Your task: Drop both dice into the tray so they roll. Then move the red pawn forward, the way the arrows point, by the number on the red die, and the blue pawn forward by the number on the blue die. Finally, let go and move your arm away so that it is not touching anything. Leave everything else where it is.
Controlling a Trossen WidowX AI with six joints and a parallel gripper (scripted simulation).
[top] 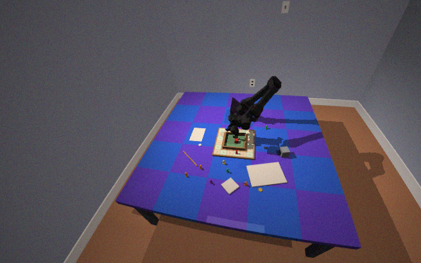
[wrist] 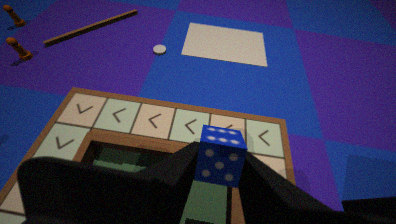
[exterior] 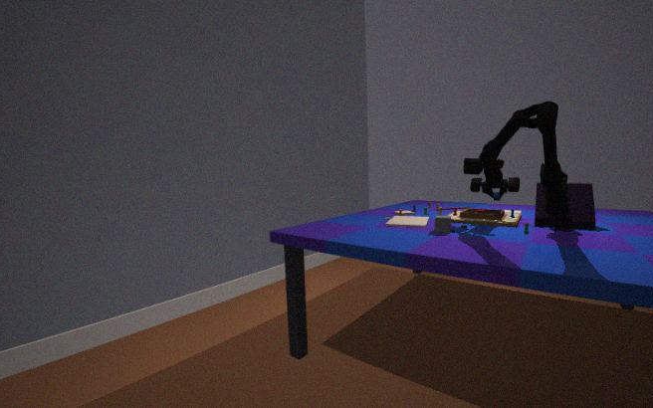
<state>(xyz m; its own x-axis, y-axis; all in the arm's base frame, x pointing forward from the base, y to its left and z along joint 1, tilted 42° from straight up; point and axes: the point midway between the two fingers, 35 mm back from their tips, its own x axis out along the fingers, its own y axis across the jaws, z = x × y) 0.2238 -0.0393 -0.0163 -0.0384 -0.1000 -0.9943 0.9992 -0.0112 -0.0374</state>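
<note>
Now: the red pawn 16 cm ahead of my gripper tip, 8 cm to the left of it and 6 cm below it. Round my gripper tip: black disc 28 cm to the left, 9 cm below, 8 cm ahead; then green tray 8 cm below, 6 cm to the left, 5 cm ahead; then blue pawn 7 cm behind, 6 cm below, 4 cm to the left.
</note>
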